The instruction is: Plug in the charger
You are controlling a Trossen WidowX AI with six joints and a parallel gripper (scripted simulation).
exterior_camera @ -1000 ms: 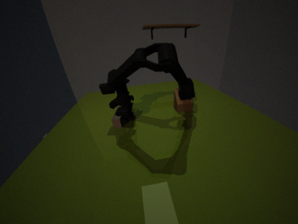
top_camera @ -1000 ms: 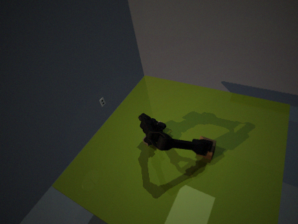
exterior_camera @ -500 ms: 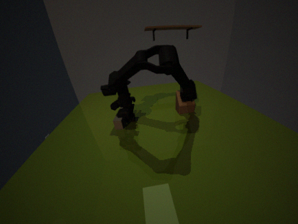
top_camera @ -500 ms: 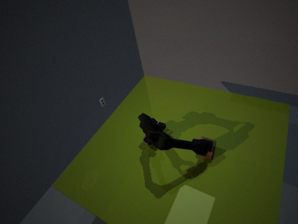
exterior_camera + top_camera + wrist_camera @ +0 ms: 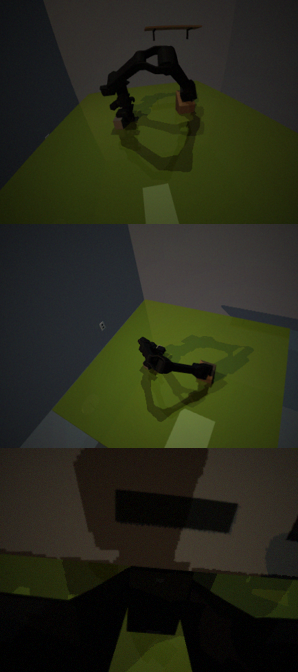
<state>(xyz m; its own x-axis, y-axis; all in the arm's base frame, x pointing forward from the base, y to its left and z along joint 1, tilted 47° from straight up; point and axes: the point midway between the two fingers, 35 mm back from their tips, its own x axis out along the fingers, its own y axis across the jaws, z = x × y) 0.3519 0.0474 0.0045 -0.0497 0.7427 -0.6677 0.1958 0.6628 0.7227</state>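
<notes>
My gripper tip is now 20 mm short of the charger and 10 mm below it.
</notes>
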